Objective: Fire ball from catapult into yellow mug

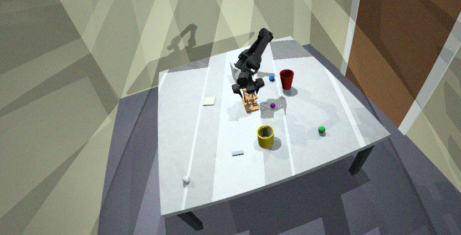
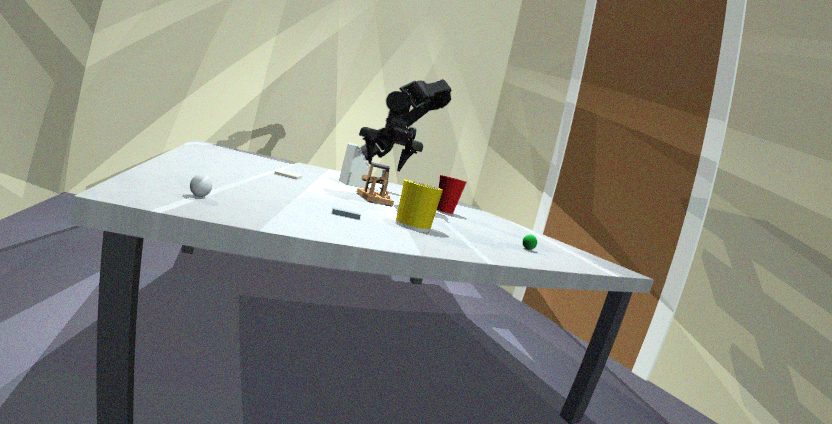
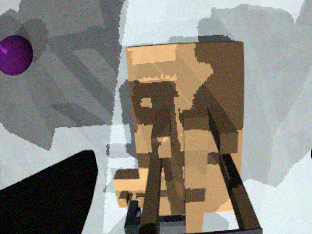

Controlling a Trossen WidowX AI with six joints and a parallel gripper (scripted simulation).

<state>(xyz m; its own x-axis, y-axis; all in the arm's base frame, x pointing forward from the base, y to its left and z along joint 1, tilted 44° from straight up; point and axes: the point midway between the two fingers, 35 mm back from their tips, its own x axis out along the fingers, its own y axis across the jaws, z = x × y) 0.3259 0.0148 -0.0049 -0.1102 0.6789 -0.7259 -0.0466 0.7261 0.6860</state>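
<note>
Right now the purple ball is 40 mm ahead of my gripper tip, 130 mm to the left of it and 90 mm below it. The rest, counted from my gripper tip: wooden catapult (70 mm behind, 20 mm to the left, 50 mm below); yellow mug (290 mm ahead, 20 mm to the left, 70 mm below); red cup (120 mm behind, 280 mm to the left, 70 mm below).
</note>
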